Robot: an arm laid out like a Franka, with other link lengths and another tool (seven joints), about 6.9 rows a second.
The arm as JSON. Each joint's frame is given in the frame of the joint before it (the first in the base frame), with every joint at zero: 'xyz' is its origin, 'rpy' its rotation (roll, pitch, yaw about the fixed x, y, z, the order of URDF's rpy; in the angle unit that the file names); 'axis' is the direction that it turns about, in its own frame. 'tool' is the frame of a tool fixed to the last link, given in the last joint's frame.
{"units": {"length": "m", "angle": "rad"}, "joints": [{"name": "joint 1", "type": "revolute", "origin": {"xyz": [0.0, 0.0, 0.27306], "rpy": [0.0, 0.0, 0.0]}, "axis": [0.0, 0.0, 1.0]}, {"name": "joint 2", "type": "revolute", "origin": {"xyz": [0.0, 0.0, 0.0], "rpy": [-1.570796, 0.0, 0.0]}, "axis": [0.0, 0.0, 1.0]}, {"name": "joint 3", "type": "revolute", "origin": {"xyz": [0.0, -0.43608, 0.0], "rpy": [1.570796, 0.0, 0.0]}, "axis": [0.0, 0.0, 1.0]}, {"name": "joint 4", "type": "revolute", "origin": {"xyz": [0.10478, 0.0, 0.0], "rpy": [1.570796, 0.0, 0.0]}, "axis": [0.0, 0.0, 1.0]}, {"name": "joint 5", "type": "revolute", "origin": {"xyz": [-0.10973, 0.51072, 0.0], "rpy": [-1.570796, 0.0, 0.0]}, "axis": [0.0, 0.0, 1.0]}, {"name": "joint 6", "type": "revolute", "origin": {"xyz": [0.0, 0.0, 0.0], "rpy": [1.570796, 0.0, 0.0]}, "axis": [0.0, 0.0, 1.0]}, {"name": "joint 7", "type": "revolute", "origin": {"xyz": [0.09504, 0.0, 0.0], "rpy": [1.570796, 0.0, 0.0]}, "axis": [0.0, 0.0, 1.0]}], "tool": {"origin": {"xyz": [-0.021, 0.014, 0.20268], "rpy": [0.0, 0.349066, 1.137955]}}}
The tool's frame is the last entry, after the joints.
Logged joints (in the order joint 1, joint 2, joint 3, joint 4, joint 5, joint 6, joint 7), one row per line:
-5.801 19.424 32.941 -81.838 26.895 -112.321 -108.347
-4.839 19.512 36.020 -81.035 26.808 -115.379 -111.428
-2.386 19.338 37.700 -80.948 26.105 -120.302 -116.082
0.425 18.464 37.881 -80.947 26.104 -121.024 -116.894
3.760 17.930 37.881 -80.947 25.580 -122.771 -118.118
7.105 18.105 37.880 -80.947 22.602 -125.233 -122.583
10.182 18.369 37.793 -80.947 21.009 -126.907 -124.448
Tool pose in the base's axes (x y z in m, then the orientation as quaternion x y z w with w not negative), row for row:
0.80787 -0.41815 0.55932 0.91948 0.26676 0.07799 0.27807
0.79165 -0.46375 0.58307 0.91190 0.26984 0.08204 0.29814
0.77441 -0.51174 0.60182 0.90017 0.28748 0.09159 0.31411
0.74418 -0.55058 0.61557 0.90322 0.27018 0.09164 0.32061
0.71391 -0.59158 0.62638 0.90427 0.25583 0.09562 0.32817
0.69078 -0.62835 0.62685 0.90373 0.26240 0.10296 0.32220
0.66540 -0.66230 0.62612 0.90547 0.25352 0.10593 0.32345
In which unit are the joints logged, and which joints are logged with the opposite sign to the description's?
The joints are logged in degrees. Opposite sign: joint 1, joint 3, joint 5, joint 6.
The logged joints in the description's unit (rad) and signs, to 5 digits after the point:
0.10125 0.33901 -0.57493 -1.42834 -0.46941 1.96037 -1.89101
0.08446 0.34055 -0.62867 -1.41433 -0.46789 2.01374 -1.94479
0.04164 0.33751 -0.65799 -1.41281 -0.45562 2.09967 -2.02601
-0.00742 0.32226 -0.66115 -1.41279 -0.45560 2.11227 -2.04019
-0.06562 0.31294 -0.66115 -1.41279 -0.44646 2.14276 -2.06155
-0.12401 0.31599 -0.66113 -1.41279 -0.39448 2.18573 -2.13948
-0.17771 0.32060 -0.65961 -1.41279 -0.36668 2.21494 -2.17203

